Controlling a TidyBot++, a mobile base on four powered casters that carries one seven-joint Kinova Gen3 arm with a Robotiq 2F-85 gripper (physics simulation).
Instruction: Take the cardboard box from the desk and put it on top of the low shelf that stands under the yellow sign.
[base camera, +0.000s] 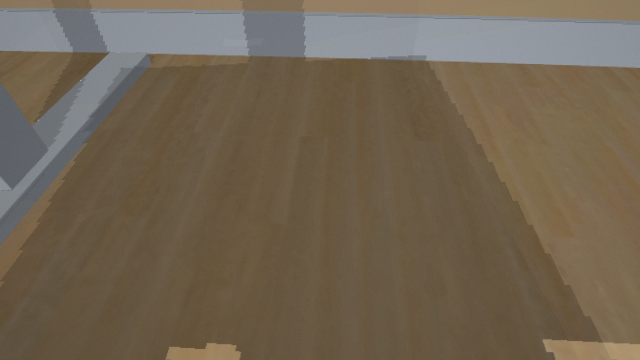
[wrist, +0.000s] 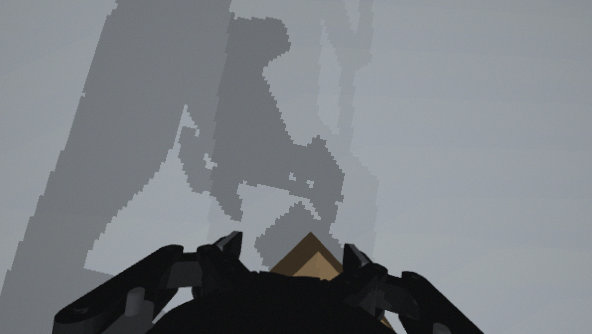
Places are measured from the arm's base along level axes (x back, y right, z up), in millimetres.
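Pixels of known places: gripper, fingertip midpoint: (wrist: 292, 249).
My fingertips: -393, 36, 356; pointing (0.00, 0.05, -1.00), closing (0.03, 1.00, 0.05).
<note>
Behind a point stands the place of what it marks, as x, y, z.
The cardboard box (wrist: 318, 267) @[-388, 55, 373] shows in the wrist view at the bottom middle, one corner pointing up the picture, on the pale grey desk top (wrist: 475, 165) @[-480, 229, 323]. The dark palm hides most of it. My gripper (wrist: 292, 249) @[-393, 36, 356] is open, one fingertip to the left and one to the right of the visible corner. The box is not gripped; the height of the fingertips over it cannot be told. The shadows of the arm and gripper fall on the desk top beyond the box. The low shelf and the yellow sign do not show in either view.
In the base camera view, a grey bar (base camera: 107, 92) runs diagonally at the left beside a grey upright panel (base camera: 17, 145) @[-493, -354, -334]. A long pale strip (base camera: 340, 37) @[-820, 105, -352] crosses the top of the view. The wooden floor (base camera: 325, 200) @[-421, 37, -397] lies in front, largely in shadow.
</note>
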